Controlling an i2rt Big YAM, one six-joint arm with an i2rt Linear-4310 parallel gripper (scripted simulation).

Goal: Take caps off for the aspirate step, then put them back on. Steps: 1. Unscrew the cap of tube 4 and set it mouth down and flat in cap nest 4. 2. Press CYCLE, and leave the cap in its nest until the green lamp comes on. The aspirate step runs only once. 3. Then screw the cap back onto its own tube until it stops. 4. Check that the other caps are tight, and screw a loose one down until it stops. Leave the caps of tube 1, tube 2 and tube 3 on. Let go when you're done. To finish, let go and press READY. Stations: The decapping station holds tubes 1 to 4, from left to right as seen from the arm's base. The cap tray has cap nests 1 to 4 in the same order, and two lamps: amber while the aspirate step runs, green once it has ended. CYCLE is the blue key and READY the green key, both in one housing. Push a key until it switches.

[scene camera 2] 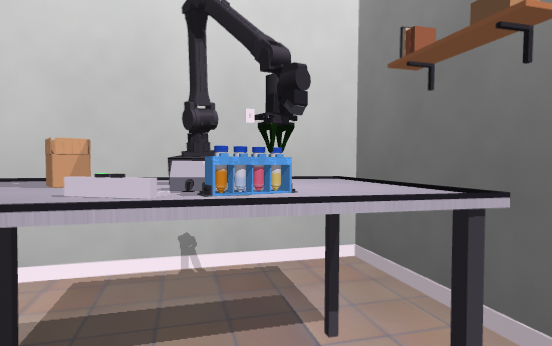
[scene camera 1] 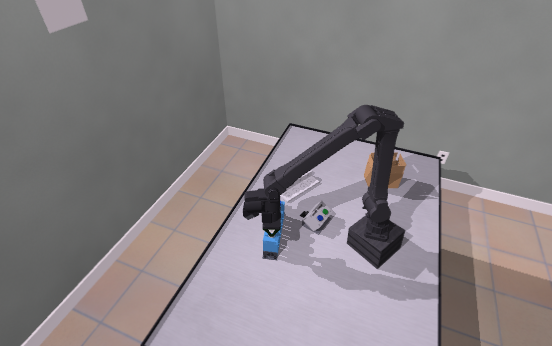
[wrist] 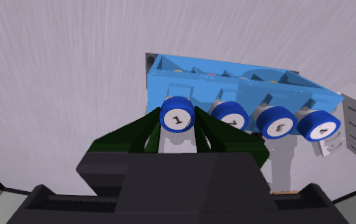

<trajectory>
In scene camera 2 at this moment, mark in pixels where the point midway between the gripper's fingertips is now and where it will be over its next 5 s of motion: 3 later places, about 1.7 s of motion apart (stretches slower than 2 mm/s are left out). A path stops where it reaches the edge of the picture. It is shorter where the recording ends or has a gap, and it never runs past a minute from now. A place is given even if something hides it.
My gripper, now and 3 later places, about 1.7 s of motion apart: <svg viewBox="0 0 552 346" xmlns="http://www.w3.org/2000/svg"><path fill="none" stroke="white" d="M275 152L258 135L259 149L256 138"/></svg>
</trajectory>
